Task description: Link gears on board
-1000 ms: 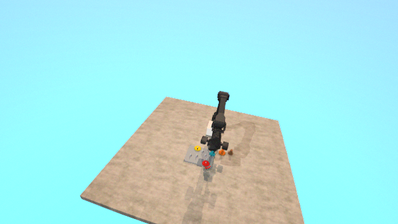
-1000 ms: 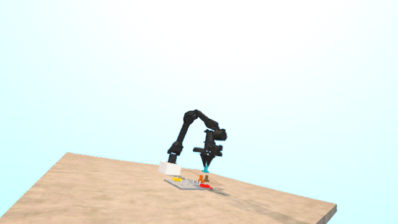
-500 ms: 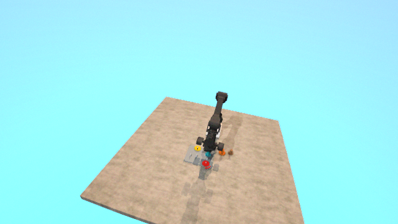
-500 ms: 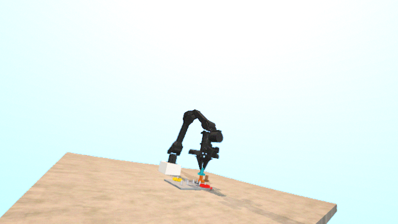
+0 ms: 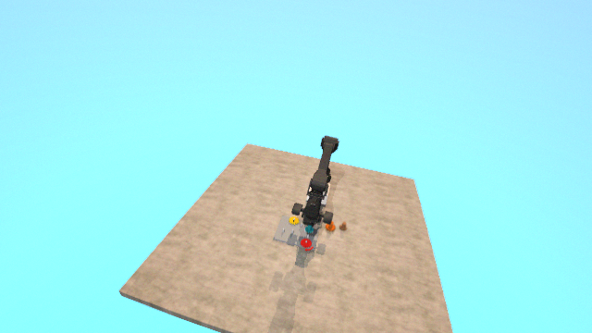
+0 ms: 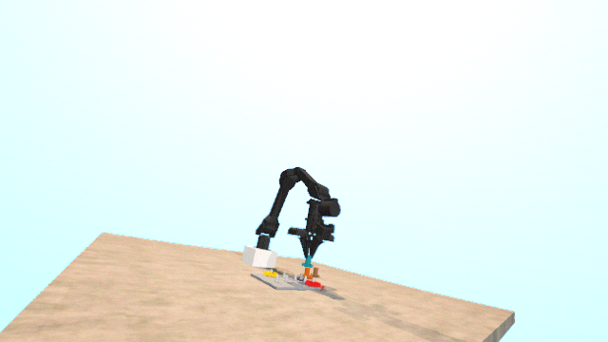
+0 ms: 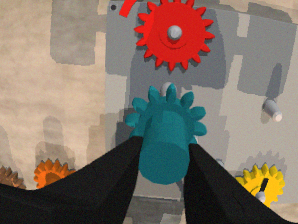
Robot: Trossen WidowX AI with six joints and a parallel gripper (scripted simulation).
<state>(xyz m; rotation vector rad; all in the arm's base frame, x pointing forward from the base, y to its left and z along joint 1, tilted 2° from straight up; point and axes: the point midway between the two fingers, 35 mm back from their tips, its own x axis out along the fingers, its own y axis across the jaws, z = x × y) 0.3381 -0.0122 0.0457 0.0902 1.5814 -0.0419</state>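
My gripper tip is now 4 cm short of the red gear and 7 cm above it. The rest, counted from my gripper tip: yellow gear 9 cm behind, 9 cm to the right, 7 cm below; then teal gear 1 cm below; then red arrow 7 cm ahead, 2 cm to the left, 8 cm below.
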